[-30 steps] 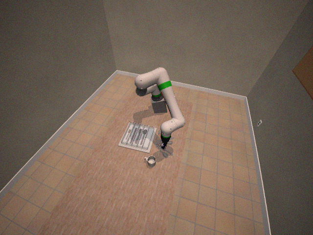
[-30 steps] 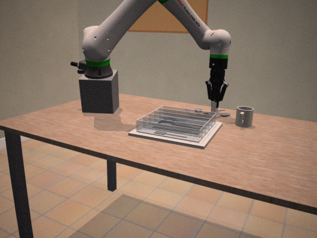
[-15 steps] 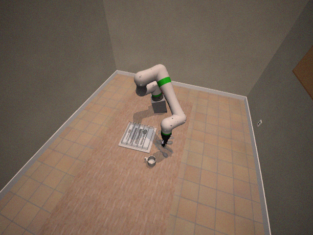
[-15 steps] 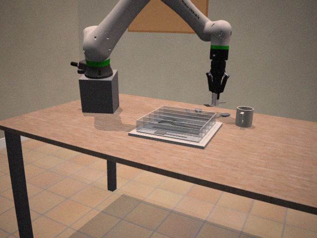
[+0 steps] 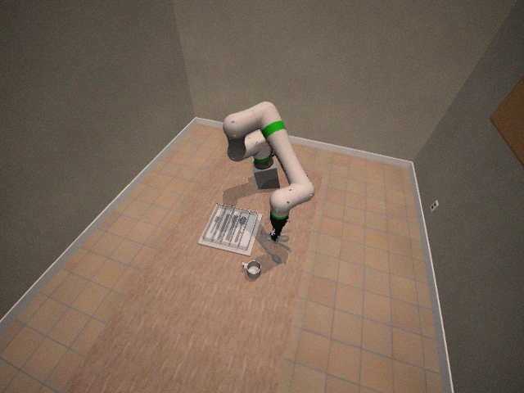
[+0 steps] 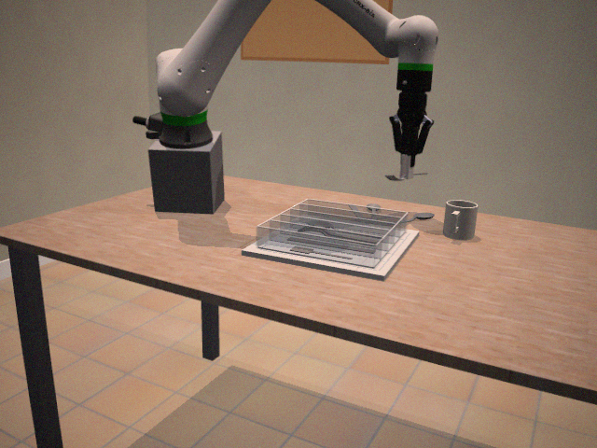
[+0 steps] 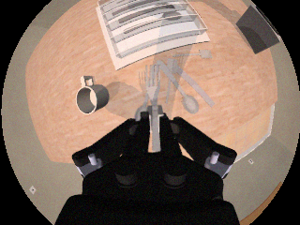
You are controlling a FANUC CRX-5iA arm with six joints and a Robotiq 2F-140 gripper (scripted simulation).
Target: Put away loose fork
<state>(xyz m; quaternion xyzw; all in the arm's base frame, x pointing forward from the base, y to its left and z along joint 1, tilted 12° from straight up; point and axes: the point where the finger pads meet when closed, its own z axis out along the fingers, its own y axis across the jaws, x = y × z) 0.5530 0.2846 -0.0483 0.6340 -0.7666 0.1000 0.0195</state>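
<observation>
Now: hand 32 cm to the left of the clear cutlery tray, 10 cm above it and 5 cm past it. Round my hand: grey mug: 18 cm ahead, 11 cm below, 7 cm to the right.
</observation>
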